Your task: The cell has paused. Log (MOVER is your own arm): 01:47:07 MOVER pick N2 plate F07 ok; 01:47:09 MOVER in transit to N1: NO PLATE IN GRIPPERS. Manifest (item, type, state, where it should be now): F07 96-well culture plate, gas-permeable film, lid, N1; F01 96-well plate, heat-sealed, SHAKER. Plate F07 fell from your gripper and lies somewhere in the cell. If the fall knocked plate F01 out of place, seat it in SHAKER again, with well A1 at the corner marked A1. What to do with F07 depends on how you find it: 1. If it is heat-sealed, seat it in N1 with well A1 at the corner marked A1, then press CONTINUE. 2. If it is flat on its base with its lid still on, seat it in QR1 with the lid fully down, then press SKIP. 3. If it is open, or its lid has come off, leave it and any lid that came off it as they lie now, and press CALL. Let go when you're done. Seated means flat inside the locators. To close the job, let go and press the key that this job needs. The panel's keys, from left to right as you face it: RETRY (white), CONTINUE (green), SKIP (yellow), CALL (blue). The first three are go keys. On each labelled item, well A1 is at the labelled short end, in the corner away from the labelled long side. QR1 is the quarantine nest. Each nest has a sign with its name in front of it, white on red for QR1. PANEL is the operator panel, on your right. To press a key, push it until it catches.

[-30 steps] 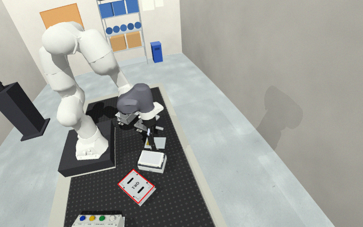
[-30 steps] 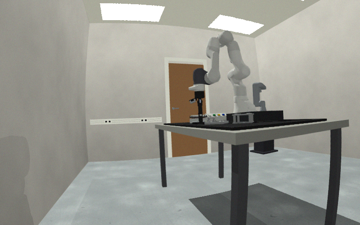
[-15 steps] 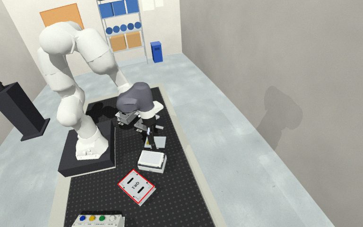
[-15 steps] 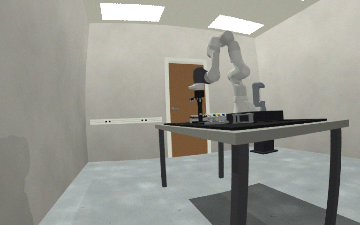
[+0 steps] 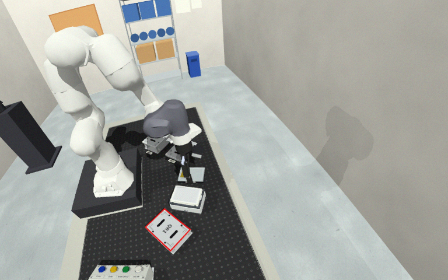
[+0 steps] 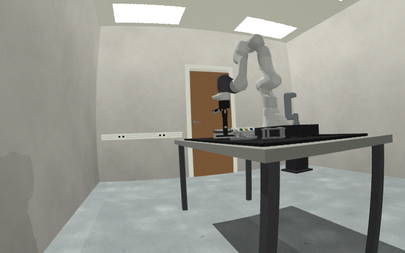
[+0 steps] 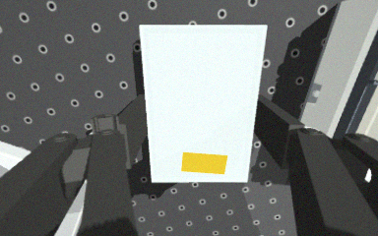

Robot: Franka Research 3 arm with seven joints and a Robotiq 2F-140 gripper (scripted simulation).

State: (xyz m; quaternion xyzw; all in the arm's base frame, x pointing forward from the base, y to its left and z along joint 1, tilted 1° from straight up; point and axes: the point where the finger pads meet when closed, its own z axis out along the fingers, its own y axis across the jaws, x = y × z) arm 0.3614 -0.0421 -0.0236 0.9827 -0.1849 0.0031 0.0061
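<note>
My gripper is now 5 cm past the white 96-well plate, 14 cm to the left of it and 2 cm below it. From my hand the other things lie so: pale flat rectangular piece (1 cm below); white retry key (29 cm behind, 41 cm to the right, 2 cm above); green continue key (34 cm behind, 40 cm to the right, 2 cm above).
</note>
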